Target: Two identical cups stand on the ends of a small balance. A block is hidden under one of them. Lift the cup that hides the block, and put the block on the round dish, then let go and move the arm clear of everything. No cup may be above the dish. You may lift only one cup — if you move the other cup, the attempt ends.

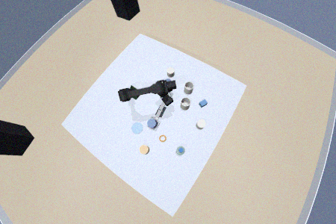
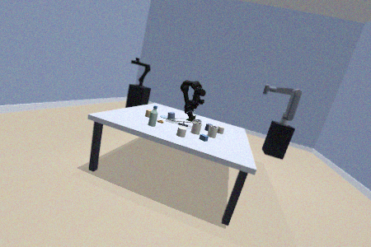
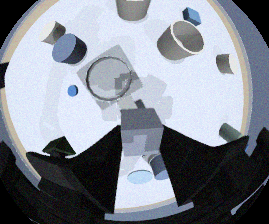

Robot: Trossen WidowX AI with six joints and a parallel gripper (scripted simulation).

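Right now the pale blue round dish is 90 mm behind my gripper tip, 300 mm to the right of it and 160 mm below it. The rest, counted from my gripper tip: blue cup (90 mm behind, 200 mm to the left, 130 mm below); orange cylinder (80 mm ahead, 400 mm to the right, 130 mm below); blue block (270 mm ahead, 180 mm to the left, 150 mm below).
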